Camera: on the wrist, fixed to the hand. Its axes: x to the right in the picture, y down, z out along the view.
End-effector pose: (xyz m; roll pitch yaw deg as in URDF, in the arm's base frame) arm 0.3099 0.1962 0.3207 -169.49 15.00 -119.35
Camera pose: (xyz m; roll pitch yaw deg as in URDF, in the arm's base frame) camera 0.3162 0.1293 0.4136 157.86 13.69 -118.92
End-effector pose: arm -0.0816 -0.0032 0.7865 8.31 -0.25 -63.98
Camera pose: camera -0.1065 -0.0485 0.6841 -24.45 1.04 -64.45
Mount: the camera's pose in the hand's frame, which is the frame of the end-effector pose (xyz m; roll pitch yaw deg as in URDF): 0.0293 -0.0566 -0.0953 -32.76 1.21 -0.65
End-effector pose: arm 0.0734 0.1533 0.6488 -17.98 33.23 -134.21
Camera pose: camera 0.0246 0.2225 0.5715 -51.40 34.17 -135.41
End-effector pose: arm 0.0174 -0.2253 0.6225 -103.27 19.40 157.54
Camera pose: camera -0.0013 -0.1313 0.6854 -136.38 18.49 156.46
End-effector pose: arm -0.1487 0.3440 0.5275 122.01 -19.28 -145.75
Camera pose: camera -0.1085 0.2373 0.5396 88.78 -19.36 -144.30
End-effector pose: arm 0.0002 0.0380 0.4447 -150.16 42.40 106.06
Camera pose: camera -0.0281 0.1301 0.5068 177.05 41.03 106.01
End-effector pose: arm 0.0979 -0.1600 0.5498 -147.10 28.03 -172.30
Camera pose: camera 0.0201 -0.1662 0.6338 -179.91 26.66 -172.42
